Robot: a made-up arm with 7 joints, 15 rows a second.
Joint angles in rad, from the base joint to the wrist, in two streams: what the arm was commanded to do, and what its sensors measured. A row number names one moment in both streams.
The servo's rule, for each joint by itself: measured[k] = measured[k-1] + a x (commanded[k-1-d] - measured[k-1]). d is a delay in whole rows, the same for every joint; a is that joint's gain. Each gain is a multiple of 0.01, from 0.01 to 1. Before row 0 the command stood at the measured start. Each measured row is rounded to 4 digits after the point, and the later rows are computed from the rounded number. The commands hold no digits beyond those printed.
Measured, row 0: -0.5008 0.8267 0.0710 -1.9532 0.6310 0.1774 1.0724
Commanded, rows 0 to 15: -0.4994 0.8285 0.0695 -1.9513 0.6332 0.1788 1.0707; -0.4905 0.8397 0.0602 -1.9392 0.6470 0.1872 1.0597; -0.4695 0.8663 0.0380 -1.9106 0.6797 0.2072 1.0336; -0.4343 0.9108 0.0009 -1.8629 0.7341 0.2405 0.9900; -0.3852 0.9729 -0.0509 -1.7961 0.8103 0.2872 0.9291; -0.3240 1.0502 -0.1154 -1.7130 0.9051 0.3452 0.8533; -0.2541 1.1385 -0.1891 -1.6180 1.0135 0.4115 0.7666; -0.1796 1.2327 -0.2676 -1.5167 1.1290 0.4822 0.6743; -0.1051 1.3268 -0.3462 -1.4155 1.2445 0.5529 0.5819; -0.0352 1.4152 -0.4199 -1.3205 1.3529 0.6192 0.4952; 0.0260 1.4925 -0.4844 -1.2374 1.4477 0.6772 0.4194; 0.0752 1.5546 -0.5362 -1.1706 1.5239 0.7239 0.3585; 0.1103 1.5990 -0.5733 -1.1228 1.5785 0.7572 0.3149; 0.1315 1.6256 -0.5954 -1.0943 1.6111 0.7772 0.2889; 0.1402 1.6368 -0.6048 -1.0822 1.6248 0.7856 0.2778; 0.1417 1.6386 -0.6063 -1.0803 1.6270 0.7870 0.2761
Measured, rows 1 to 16: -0.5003 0.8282 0.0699 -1.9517 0.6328 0.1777 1.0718; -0.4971 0.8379 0.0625 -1.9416 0.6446 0.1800 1.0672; -0.4880 0.8618 0.0439 -1.9165 0.6737 0.1865 1.0544; -0.4703 0.9030 0.0112 -1.8731 0.7238 0.1995 1.0299; -0.4422 0.9617 -0.0360 -1.8107 0.7956 0.2205 0.9916; -0.4032 1.0360 -0.0963 -1.7316 0.8865 0.2504 0.9390; -0.3540 1.1221 -0.1668 -1.6396 0.9919 0.2891 0.8735; -0.2964 1.2150 -0.2434 -1.5401 1.1057 0.3354 0.7978; -0.2333 1.3089 -0.3215 -1.4392 1.2209 0.3876 0.7158; -0.1679 1.3982 -0.3963 -1.3431 1.3305 0.4432 0.6320; -0.1039 1.4774 -0.4633 -1.2575 1.4278 0.4994 0.5512; -0.0448 1.5422 -0.5187 -1.1871 1.5076 0.5533 0.4780; 0.0064 1.5899 -0.5602 -1.1350 1.5664 0.6022 0.4160; 0.0477 1.6199 -0.5870 -1.1020 1.6035 0.6442 0.3677; 0.0782 1.6341 -0.6005 -1.0860 1.6212 0.6781 0.3335; 0.0992 1.6379 -0.6049 -1.0814 1.6260 0.7042 0.3117
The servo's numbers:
d 0
a 0.33 0.84 0.76 0.81 0.83 0.24 0.38

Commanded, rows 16 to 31: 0.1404 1.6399 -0.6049 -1.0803 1.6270 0.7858 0.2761; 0.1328 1.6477 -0.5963 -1.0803 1.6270 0.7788 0.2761; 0.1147 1.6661 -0.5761 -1.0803 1.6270 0.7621 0.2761; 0.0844 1.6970 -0.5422 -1.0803 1.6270 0.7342 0.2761; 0.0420 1.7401 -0.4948 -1.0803 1.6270 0.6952 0.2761; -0.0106 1.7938 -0.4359 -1.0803 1.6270 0.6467 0.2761; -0.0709 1.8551 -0.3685 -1.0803 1.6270 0.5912 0.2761; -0.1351 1.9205 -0.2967 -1.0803 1.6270 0.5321 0.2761; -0.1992 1.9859 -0.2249 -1.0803 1.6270 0.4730 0.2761; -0.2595 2.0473 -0.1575 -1.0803 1.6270 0.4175 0.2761; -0.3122 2.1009 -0.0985 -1.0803 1.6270 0.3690 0.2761; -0.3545 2.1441 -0.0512 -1.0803 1.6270 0.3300 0.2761; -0.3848 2.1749 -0.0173 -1.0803 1.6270 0.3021 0.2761; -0.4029 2.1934 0.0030 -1.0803 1.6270 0.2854 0.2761; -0.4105 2.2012 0.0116 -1.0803 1.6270 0.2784 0.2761; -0.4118 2.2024 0.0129 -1.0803 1.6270 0.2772 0.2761
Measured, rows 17 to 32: 0.1128 1.6396 -0.6049 -1.0805 1.6268 0.7238 0.2982; 0.1194 1.6464 -0.5984 -1.0803 1.6270 0.7370 0.2898; 0.1178 1.6629 -0.5815 -1.0803 1.6270 0.7430 0.2846; 0.1068 1.6915 -0.5516 -1.0803 1.6270 0.7409 0.2814; 0.0854 1.7323 -0.5084 -1.0803 1.6270 0.7299 0.2794; 0.0537 1.7840 -0.4533 -1.0803 1.6270 0.7099 0.2781; 0.0126 1.8437 -0.3889 -1.0803 1.6270 0.6814 0.2773; -0.0361 1.9082 -0.3188 -1.0803 1.6270 0.6456 0.2768; -0.0899 1.9735 -0.2474 -1.0803 1.6270 0.6042 0.2765; -0.1459 2.0355 -0.1791 -1.0803 1.6270 0.5594 0.2763; -0.2008 2.0904 -0.1178 -1.0803 1.6270 0.5137 0.2762; -0.2515 2.1355 -0.0672 -1.0803 1.6270 0.4696 0.2762; -0.2955 2.1686 -0.0293 -1.0803 1.6270 0.4294 0.2762; -0.3309 2.1894 -0.0048 -1.0803 1.6270 0.3948 0.2762; -0.3572 2.1993 0.0077 -1.0803 1.6270 0.3669 0.2762; -0.3752 2.2019 0.0117 -1.0803 1.6270 0.3454 0.2762
